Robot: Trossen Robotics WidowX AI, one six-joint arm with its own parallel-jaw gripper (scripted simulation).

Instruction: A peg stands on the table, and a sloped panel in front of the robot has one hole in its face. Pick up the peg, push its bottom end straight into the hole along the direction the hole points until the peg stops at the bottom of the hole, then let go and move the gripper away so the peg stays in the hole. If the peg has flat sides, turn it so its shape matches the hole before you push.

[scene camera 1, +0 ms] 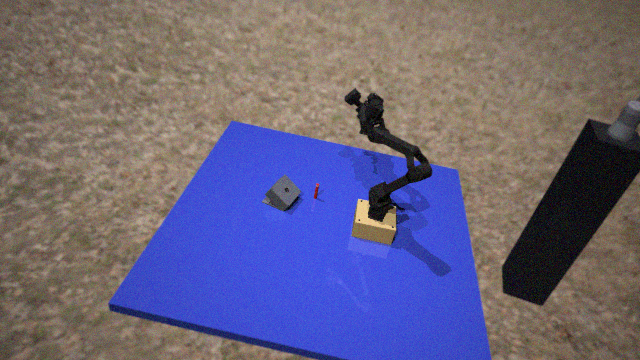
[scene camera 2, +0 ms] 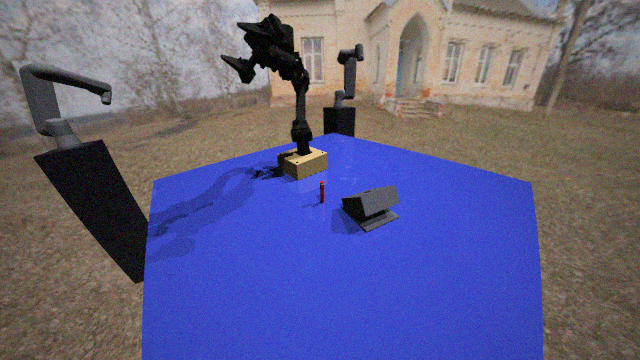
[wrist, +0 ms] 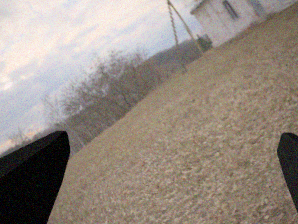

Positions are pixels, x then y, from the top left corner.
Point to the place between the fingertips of the gripper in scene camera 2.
228, 41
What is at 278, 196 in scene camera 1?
A grey sloped panel.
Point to a grey sloped panel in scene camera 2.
361, 204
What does the gripper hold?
Nothing.
